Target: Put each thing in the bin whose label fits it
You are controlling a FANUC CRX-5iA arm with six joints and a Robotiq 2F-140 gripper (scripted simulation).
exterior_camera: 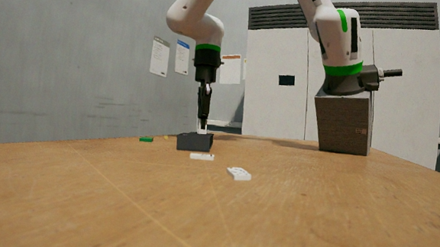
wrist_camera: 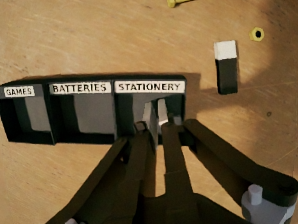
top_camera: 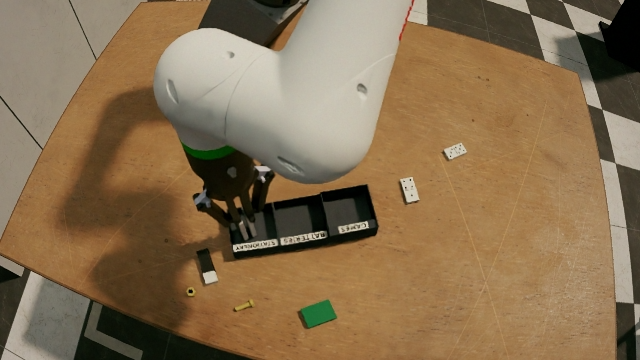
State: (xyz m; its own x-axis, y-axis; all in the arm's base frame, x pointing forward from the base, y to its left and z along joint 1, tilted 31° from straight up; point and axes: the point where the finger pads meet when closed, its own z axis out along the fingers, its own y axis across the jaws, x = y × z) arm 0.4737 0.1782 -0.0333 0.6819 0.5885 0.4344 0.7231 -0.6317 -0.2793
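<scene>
Right now the black three-part bin tray is 50 mm behind my hand, 80 mm to the left of it and 30 mm below it. Also, from my hand: yellow bolt (130 mm ahead, 50 mm to the left, 40 mm below); then yellow nut (150 mm ahead, 60 mm to the right, 50 mm below); then flat green block (100 mm ahead, 160 mm to the left, 40 mm below).
</scene>
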